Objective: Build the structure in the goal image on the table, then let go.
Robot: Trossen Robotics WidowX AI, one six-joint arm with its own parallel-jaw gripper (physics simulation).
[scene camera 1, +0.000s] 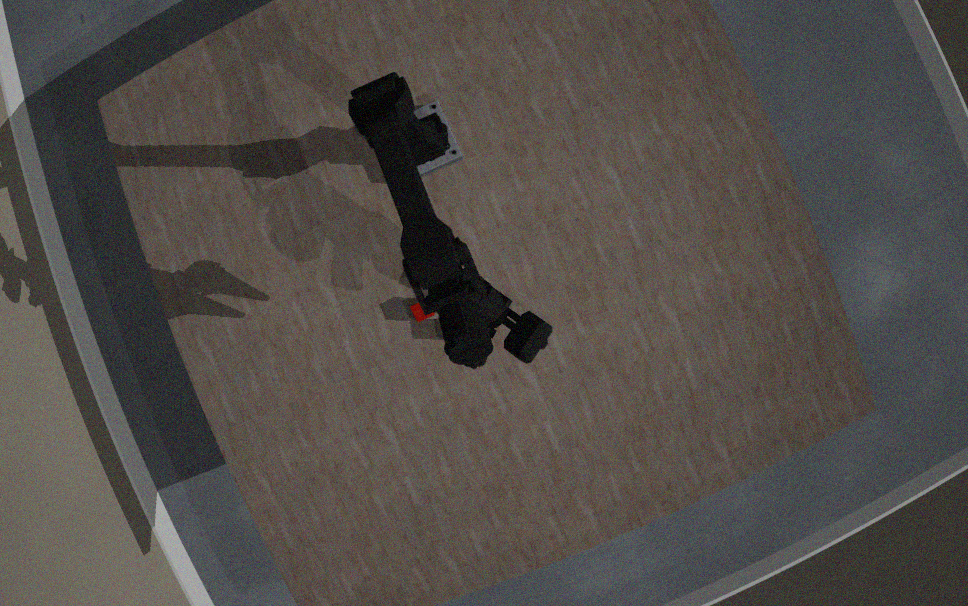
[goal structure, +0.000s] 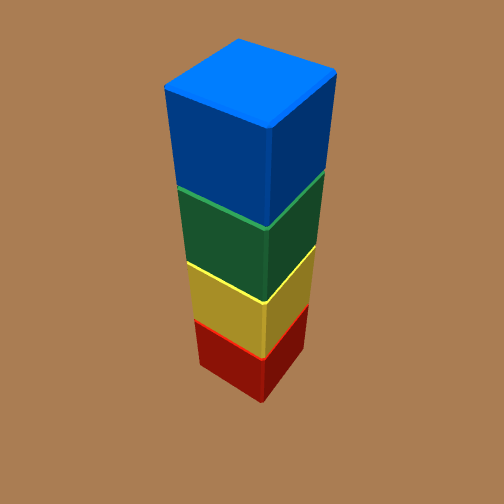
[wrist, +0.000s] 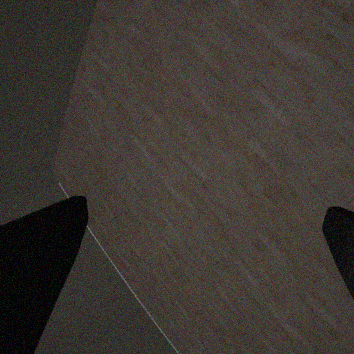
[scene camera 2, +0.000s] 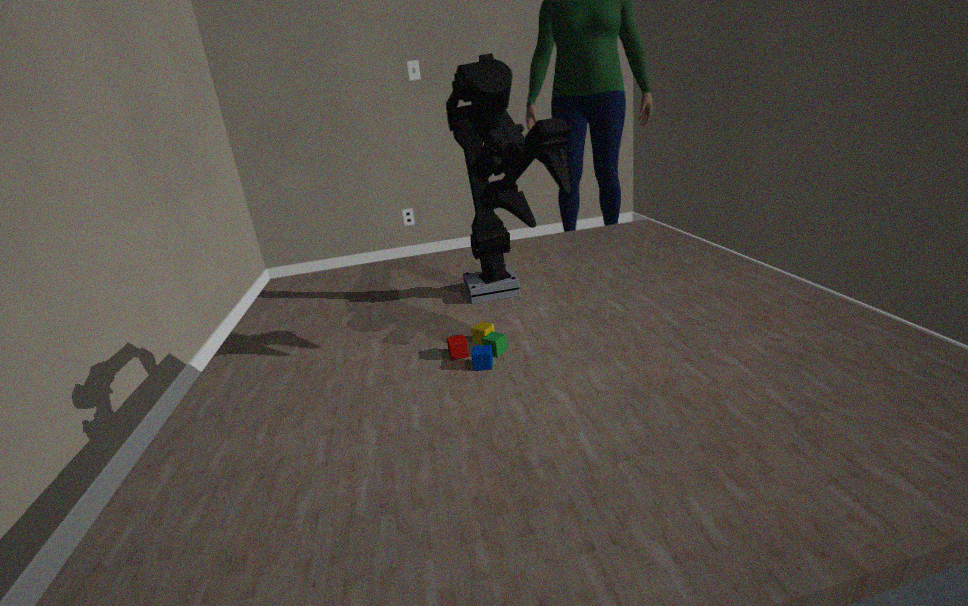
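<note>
Four small cubes stand close together on the wooden table (scene camera 1: 642, 428) (scene camera 2: 607, 464). In scene camera 2, the red cube (scene camera 2: 457, 347) (scene camera 1: 419, 313) is at the left, the yellow cube (scene camera 2: 481, 330) at the back, the green cube (scene camera 2: 497, 343) at the right and the blue cube (scene camera 2: 482, 358) nearest the camera. Whether any of them touch is unclear. In scene camera 1 the arm hides the yellow, green and blue cubes and part of the red one. My gripper (scene camera 2: 551, 207) (wrist: 208, 213) is open and empty, high above the table. No cube shows in the wrist view.
The arm's grey base plate (scene camera 1: 442, 165) (scene camera 2: 492, 289) stands on the table behind the cubes. A person in a green top (scene camera 2: 589, 57) stands beyond the table's back edge. Walls rise at the left, back and right in scene camera 2. Arm shadows fall left of the cubes.
</note>
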